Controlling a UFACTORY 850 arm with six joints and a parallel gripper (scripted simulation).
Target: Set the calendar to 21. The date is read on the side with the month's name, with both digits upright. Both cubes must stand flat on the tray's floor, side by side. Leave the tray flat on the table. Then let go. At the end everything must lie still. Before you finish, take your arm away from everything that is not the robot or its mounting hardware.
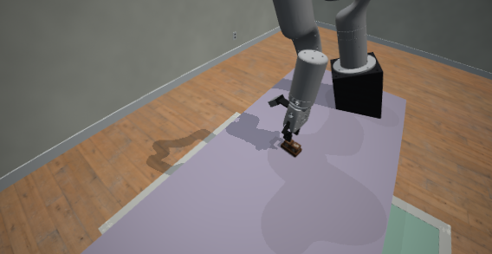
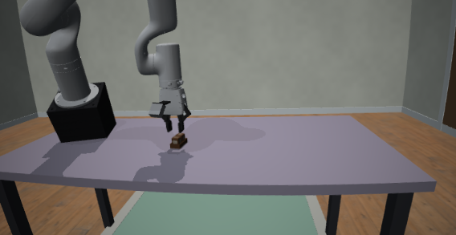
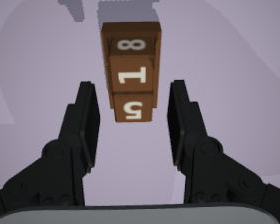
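Now: hand 60 mm above the brown cube. Round my hand: digit cube 60 mm below, 30 mm to the left, 10 mm ahead; then brown tray 70 mm below, 20 mm to the left, 10 mm ahead.
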